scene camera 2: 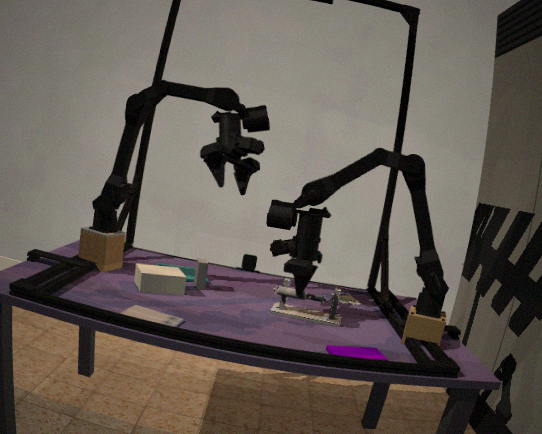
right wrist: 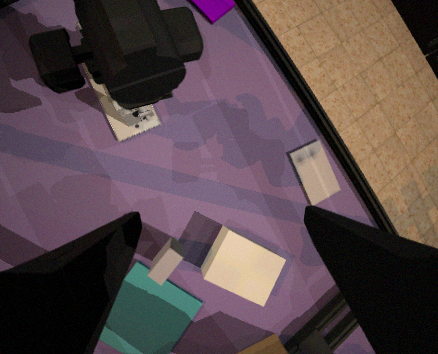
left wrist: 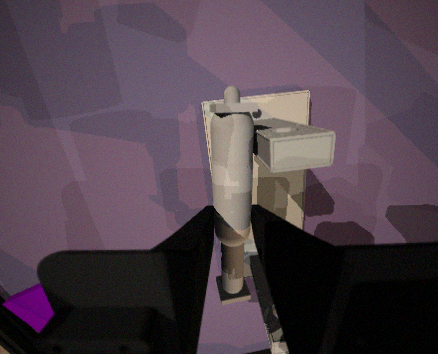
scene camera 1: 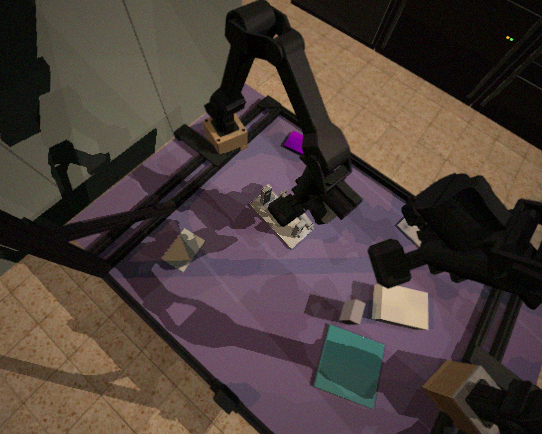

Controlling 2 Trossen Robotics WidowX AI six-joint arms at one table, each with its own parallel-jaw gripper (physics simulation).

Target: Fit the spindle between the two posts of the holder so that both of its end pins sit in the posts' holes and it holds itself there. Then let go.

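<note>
The pale spindle is level in my left gripper, which is shut on its body. It hangs above one long edge of the holder, roughly parallel to it and near post height. In the left wrist view the spindle is left of the near post, not in line with it. The other post stands at the holder's far end; in the left wrist view my finger partly hides that end. My right gripper is open and empty, high above the table.
A cream box, a small grey block and a teal plate stand together. A purple piece and a pale plate lie near one table edge.
</note>
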